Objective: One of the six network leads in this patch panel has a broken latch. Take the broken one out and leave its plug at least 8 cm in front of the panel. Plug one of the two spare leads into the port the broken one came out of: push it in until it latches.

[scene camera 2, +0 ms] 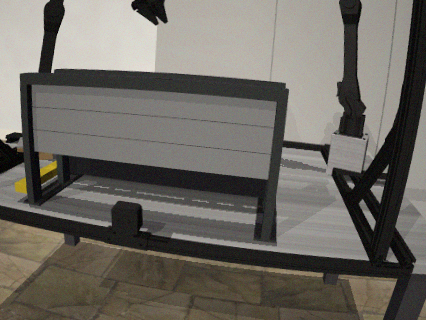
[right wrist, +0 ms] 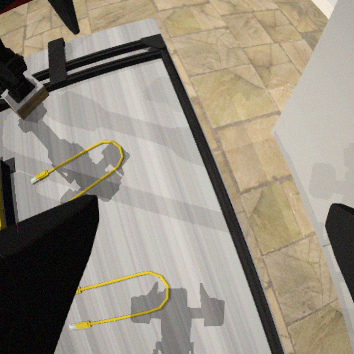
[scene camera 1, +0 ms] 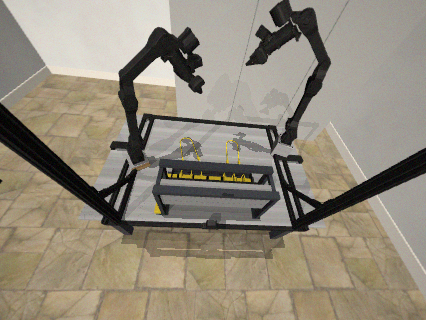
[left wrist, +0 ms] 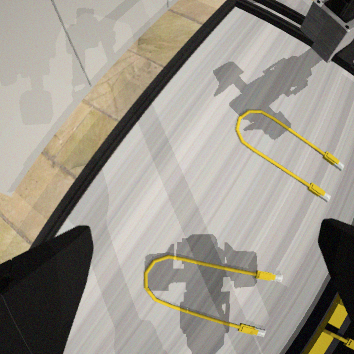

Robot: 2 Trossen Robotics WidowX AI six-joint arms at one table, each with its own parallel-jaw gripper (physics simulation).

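The patch panel stands on the table. A row of yellow network leads shows inside it; latches are too small to tell. Two spare yellow leads lie looped behind the panel: the left one and the right one. My left gripper is open and empty, high above the table behind the panel. My right gripper is open and empty, also high and farther right. Its finger hides part of both leads in the right wrist view.
A yellow bar lies by the panel's left leg. A small black box sits on the front rail. A brown block is at the left arm's base. Black frame beams rise at both sides.
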